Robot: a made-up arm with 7 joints. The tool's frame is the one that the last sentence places.
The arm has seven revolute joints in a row. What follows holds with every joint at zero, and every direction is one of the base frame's.
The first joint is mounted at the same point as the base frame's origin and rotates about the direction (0, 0.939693, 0.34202).
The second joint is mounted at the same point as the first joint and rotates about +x.
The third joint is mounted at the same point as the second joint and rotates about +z.
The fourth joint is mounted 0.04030 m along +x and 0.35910 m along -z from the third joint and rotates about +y.
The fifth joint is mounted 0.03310 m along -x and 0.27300 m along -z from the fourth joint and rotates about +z.
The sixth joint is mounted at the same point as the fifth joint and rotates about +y.
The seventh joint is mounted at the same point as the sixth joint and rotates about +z.
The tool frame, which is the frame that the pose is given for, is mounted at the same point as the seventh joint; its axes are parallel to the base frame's.
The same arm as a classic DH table. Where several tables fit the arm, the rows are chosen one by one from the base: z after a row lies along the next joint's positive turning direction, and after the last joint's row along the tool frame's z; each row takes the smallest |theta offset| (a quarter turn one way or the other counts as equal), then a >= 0, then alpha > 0; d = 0 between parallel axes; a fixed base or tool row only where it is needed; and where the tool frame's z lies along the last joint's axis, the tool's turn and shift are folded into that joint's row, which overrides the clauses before.
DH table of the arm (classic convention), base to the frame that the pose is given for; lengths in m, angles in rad. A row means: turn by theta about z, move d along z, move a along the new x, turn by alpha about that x. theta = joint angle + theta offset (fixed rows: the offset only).
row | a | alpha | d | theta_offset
base (fixed) | 0 | -1.2218 | 0 | 0
joint 1 | 0 | 1.5708 | 0 | 1.5708
joint 2 | 0 | -1.5708 | 0 | 1.2218
joint 3 | 0.0403 | -1.5708 | -0.3591 | -1.5708
joint 4 | -0.0331 | 1.5708 | 0 | 0
joint 5 | 0 | -1.5708 | -0.273 | 0
joint 6 | 0 | 1.5708 | 0 | 0
joint 7 | 0 | 0 | 0 | 0

